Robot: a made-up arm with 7 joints.
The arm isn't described. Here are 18 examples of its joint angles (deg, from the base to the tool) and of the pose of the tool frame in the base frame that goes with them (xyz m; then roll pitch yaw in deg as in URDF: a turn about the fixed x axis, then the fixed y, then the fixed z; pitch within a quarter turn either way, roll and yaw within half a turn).
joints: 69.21 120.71 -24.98 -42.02 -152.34 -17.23 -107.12
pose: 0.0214 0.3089 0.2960 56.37 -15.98 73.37
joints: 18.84 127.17 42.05 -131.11 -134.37 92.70 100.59
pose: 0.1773 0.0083 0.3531 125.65 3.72 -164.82
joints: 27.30 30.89 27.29 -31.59 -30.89 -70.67 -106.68
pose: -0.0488 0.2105 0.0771 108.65 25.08 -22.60
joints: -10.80 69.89 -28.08 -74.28 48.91 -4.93 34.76
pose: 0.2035 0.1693 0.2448 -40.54 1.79 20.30
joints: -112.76 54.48 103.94 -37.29 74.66 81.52 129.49
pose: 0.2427 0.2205 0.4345 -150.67 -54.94 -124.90
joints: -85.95 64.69 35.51 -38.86 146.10 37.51 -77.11
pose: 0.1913 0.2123 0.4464 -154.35 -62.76 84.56
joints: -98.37 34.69 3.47 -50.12 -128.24 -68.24 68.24
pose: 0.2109 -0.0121 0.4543 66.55 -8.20 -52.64
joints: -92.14 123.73 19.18 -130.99 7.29 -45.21 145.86
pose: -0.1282 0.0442 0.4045 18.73 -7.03 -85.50
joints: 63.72 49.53 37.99 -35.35 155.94 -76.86 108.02
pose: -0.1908 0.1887 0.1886 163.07 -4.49 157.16
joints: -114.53 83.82 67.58 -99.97 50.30 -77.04 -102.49
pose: -0.0739 0.2156 0.4000 -28.62 59.52 -107.56
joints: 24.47 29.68 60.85 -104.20 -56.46 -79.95 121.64
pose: -0.0135 0.1465 0.2169 -43.02 -14.13 -9.09
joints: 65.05 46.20 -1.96 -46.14 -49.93 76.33 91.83
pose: -0.1567 0.2157 0.0589 70.87 -41.14 85.79
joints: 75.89 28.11 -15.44 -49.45 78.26 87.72 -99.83
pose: -0.2716 0.1142 0.1072 -142.66 25.05 -102.11
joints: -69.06 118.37 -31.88 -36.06 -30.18 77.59 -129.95
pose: 0.0440 0.2170 0.5464 147.79 1.87 131.56
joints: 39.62 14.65 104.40 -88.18 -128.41 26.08 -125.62
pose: -0.1216 0.1700 0.1875 -128.26 -30.56 142.04
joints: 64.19 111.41 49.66 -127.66 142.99 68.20 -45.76
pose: 0.1663 0.1265 0.2935 -62.05 47.73 -80.86
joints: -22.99 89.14 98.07 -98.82 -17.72 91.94 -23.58
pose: -0.0691 0.1513 0.4458 -43.41 -12.39 120.62
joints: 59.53 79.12 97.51 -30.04 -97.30 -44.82 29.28
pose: -0.0666 0.2736 0.3206 81.50 9.28 46.72
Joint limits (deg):
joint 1: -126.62..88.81
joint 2: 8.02..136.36
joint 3: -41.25..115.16
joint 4: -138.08..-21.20
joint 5: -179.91..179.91
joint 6: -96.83..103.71
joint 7: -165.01..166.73
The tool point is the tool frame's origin. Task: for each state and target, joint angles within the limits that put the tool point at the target. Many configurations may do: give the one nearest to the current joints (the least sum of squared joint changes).
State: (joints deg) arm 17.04 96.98 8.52 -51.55 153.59 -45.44 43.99
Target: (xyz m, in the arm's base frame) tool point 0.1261 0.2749 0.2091
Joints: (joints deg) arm -4.91 69.42 -5.04 -58.57 157.14 -14.72 47.09
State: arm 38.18 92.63 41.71 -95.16 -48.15 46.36 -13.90
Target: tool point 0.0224 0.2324 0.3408
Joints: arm 44.80 66.03 81.30 -84.82 -42.02 45.94 -18.94
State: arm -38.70 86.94 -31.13 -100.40 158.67 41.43 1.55
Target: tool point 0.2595 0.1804 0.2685
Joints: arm -33.08 74.60 -36.30 -79.51 159.54 46.17 8.57
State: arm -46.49 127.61 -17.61 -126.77 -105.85 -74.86 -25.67
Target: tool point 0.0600 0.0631 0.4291
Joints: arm -52.64 131.83 -24.43 -137.73 -105.73 -72.76 -22.55
